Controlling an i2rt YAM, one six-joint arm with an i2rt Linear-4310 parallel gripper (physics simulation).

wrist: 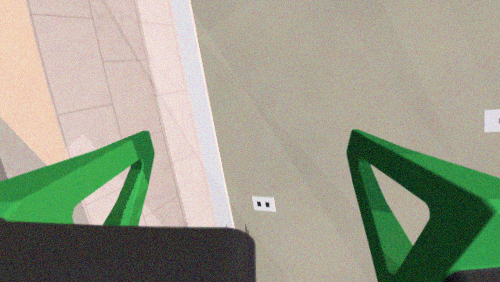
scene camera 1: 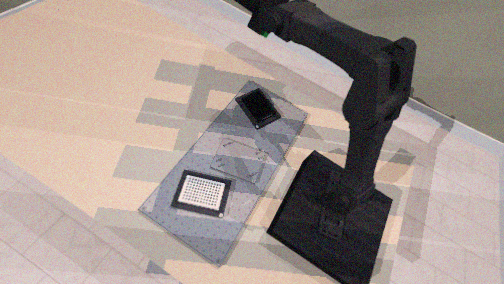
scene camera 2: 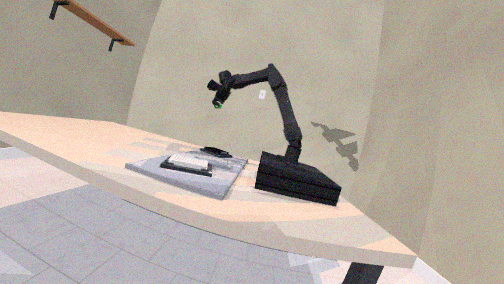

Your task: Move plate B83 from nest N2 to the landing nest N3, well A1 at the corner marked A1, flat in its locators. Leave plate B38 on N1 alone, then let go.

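Note:
A white many-welled plate point(scene camera 1: 201, 191) point(scene camera 2: 187, 161) lies in a dark nest at the near end of the grey board. A black plate point(scene camera 1: 258, 106) point(scene camera 2: 216, 151) lies in a dark nest at its far end. Between them a clear nest point(scene camera 1: 235, 162) with small locators holds no plate; its corner mark is hard to make out. No plate or nest labels are readable, so which plate is B83 or B38 cannot be told. My gripper point(scene camera 2: 217, 105) point(wrist: 250, 141) is open and empty, high above the table and apart from both plates; its green fingers face wall and floor.
The grey perforated board point(scene camera 1: 195, 240) point(scene camera 2: 210, 191) lies on the wooden table point(scene camera 1: 60, 100) point(scene camera 2: 65, 145). The black arm base point(scene camera 1: 305, 215) point(scene camera 2: 295, 181) stands beside it. Shadow bands cross the board. A wall shelf point(scene camera 2: 95, 22) is at the upper left of scene view 2.

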